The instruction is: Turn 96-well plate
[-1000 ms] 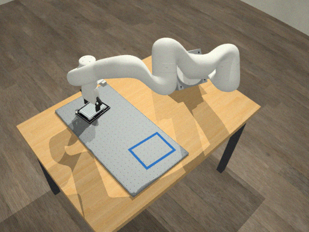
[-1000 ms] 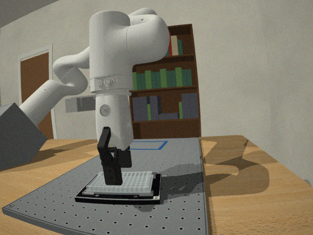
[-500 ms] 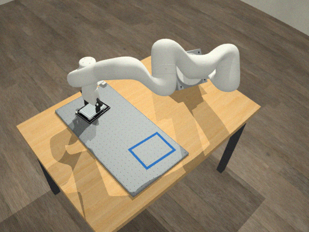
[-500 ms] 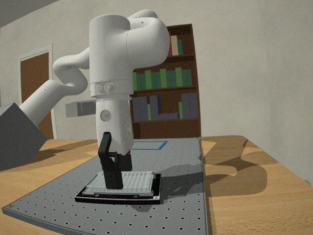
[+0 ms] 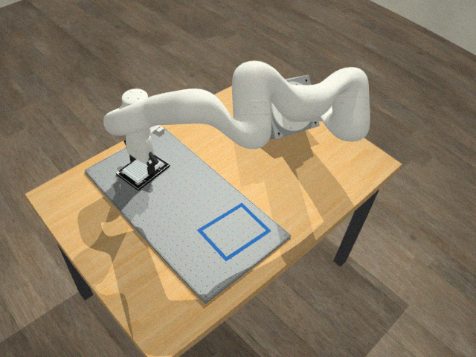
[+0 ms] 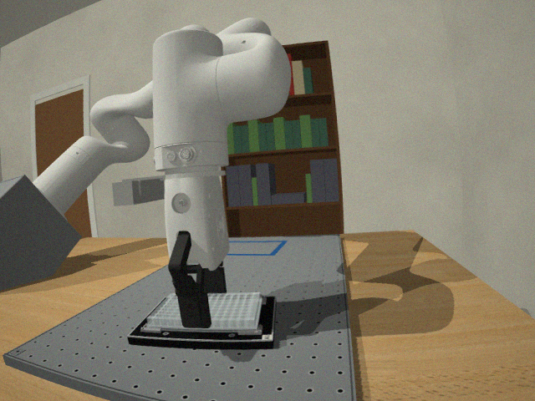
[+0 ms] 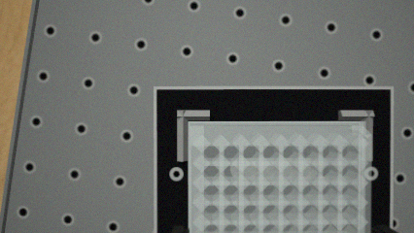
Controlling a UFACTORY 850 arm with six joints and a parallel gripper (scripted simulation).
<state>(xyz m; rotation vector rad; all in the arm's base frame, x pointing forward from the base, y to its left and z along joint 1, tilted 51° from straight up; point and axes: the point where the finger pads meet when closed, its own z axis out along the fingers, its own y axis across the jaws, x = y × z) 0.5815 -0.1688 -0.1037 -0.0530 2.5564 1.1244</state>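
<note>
The 96-well plate lies 10 mm below my hand. From my hand the other things lie so: A1 corner mark: 80 mm ahead, 40 mm to the right, 20 mm below; then black plate nest N1: 20 mm below.
</note>
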